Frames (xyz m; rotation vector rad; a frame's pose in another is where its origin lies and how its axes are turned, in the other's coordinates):
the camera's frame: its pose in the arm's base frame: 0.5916 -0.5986 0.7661 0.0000 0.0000 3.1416
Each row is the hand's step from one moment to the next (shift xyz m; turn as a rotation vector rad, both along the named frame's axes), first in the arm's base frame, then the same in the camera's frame.
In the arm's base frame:
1: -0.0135 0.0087 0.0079 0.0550 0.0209 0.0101
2: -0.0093 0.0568 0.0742 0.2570 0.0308 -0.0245
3: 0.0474 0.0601 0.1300 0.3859 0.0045 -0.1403
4: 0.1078 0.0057 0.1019 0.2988 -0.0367 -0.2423
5: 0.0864 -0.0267 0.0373 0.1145 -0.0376 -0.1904
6: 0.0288 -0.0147 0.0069 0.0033 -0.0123 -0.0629
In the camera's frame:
1: 0.0135 -0.0087 0.0079 -0.0550 -0.0209 0.0101
2: 0.0093 -0.0568 0.0742 -0.2570 -0.0308 -0.0245
3: -0.0474 -0.0601 0.1300 -0.3859 -0.0045 -0.1403
4: -0.1078 -0.0057 0.1019 -0.2988 0.0367 -0.2423
5: -0.0864 0.0267 0.0373 -0.1145 0.0376 -0.1904
6: -0.0288 0.0147 0.0069 -0.0033 0.0123 -0.0629

